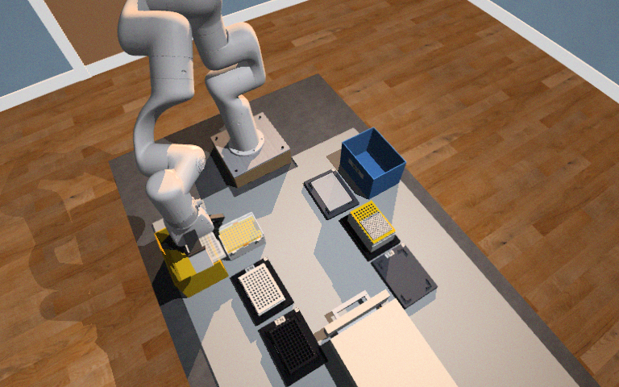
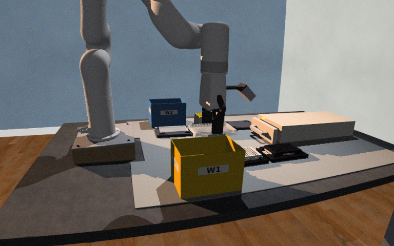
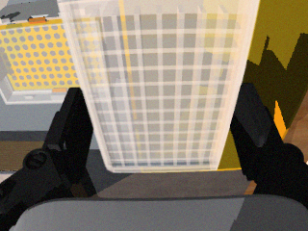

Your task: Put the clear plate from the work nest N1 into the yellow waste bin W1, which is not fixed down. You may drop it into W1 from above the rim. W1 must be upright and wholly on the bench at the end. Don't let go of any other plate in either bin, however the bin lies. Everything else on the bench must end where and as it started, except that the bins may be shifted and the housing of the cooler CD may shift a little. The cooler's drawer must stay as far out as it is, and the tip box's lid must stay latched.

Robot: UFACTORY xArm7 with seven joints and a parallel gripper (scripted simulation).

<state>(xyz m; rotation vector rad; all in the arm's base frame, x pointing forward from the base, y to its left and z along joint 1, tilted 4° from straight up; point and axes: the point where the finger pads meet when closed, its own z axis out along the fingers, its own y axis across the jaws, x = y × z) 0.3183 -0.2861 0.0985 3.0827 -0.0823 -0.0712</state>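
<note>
The yellow bin W1 is 120 mm below my hand, 40 mm to the right of it and 30 mm behind it. From my hand the other things lie so: black plate: 330 mm ahead, 140 mm below, 70 mm to the left; white plate: 150 mm ahead, 140 mm below, 80 mm to the left; clear plate: 10 mm below.
</note>
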